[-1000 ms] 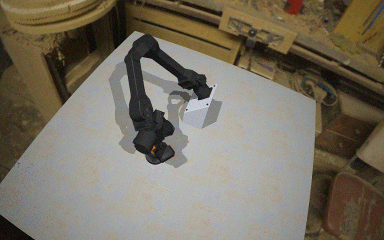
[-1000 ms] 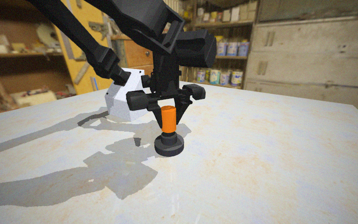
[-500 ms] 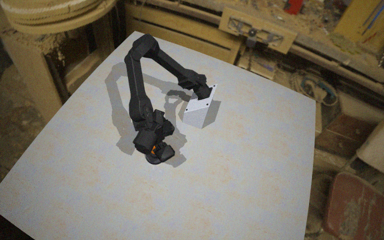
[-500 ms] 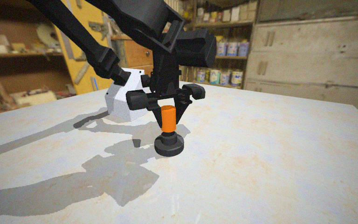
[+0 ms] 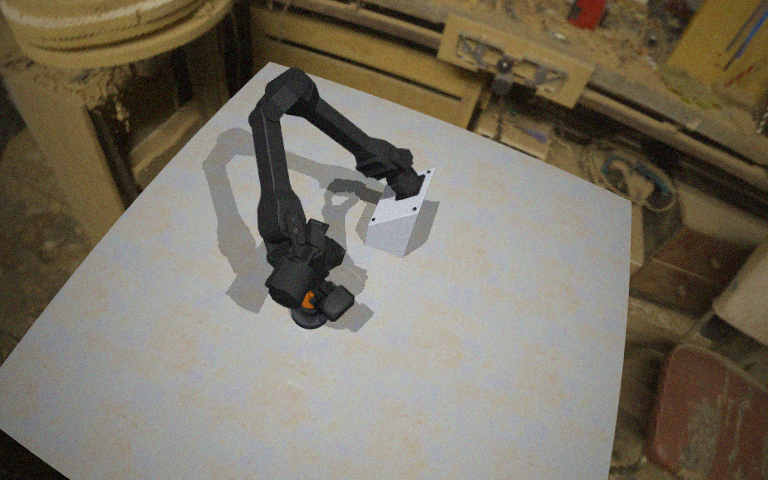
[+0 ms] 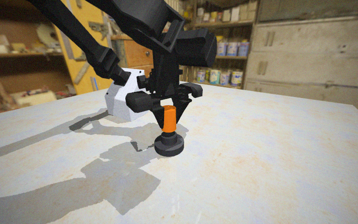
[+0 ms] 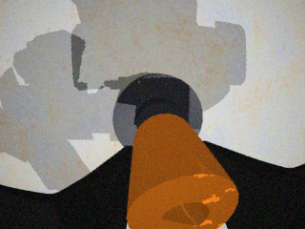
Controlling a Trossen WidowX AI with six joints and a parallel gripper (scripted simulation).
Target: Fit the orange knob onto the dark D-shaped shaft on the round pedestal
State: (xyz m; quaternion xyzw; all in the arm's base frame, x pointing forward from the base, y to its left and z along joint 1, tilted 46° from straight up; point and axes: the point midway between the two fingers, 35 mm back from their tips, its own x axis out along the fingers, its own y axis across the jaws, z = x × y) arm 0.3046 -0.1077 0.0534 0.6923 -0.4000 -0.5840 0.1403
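Right now my gripper tip is 2 cm below the orange knob. Round my gripper tip: dark round pedestal 4 cm below.
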